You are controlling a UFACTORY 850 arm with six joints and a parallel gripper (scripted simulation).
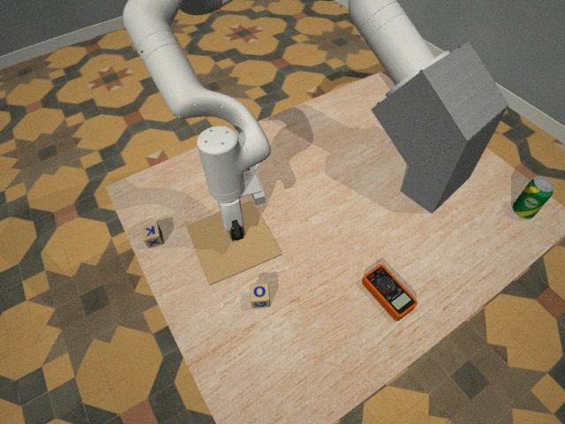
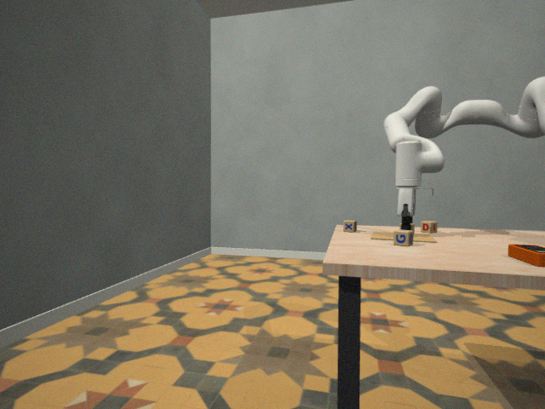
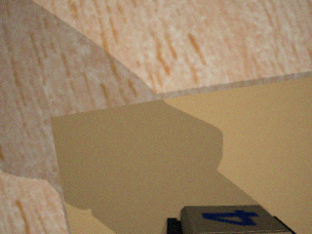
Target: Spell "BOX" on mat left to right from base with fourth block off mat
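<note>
Right now the tan mat is 2 cm below my hand, 2 cm ahead of it and 1 cm to the left of it. From my hand the other things lie so: X block (18 cm ahead, 13 cm to the right); then B block (15 cm to the right, 14 cm behind); then O block (20 cm to the left, 8 cm ahead).
</note>
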